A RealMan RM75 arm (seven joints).
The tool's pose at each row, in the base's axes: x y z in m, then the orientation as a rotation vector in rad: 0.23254 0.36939 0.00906 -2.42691 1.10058 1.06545; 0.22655 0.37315 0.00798 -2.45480 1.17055 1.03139; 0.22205 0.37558 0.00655 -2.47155 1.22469 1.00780; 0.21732 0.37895 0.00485 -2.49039 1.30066 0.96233; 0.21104 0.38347 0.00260 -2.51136 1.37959 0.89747; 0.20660 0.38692 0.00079 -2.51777 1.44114 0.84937; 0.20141 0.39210 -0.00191 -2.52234 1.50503 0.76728; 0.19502 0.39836 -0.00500 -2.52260 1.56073 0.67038; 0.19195 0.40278 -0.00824 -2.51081 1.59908 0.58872; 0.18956 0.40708 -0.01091 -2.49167 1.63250 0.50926; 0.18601 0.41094 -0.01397 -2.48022 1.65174 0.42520; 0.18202 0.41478 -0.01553 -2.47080 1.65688 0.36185; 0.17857 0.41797 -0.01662 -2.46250 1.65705 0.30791; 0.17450 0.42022 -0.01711 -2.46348 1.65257 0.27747; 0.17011 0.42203 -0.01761 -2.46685 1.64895 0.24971; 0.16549 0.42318 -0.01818 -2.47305 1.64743 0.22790
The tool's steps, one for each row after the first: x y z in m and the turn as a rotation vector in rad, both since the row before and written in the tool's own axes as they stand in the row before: -0.00388 0.00182 0.00573 -0.00586 0.04644 0.04270; -0.00240 0.00167 0.00443 -0.00384 0.03207 0.03353; -0.00299 0.00129 0.00510 0.00279 0.04795 0.04491; -0.00424 0.00188 0.00659 0.00862 0.05856 0.04407; -0.00327 0.00133 0.00474 0.01025 0.03946 0.03554; -0.00454 0.00103 0.00628 0.02694 0.05419 0.03382; -0.00596 0.00176 0.00713 0.03642 0.05738 0.02823; -0.00347 0.00014 0.00524 0.03891 0.04074 0.02076; -0.00353 -0.00007 0.00434 0.04247 0.03582 0.01977; -0.00359 0.00138 0.00470 0.04215 0.03914 0.00932; -0.00435 0.00209 0.00313 0.03441 0.02707 0.00169; -0.00379 0.00196 0.00226 0.03033 0.02225 -0.00092; -0.00338 0.00294 0.00136 0.01456 0.01413 -0.00489; -0.00313 0.00340 0.00119 0.01117 0.01445 -0.00490; -0.00264 0.00386 0.00104 0.00563 0.01364 -0.00412
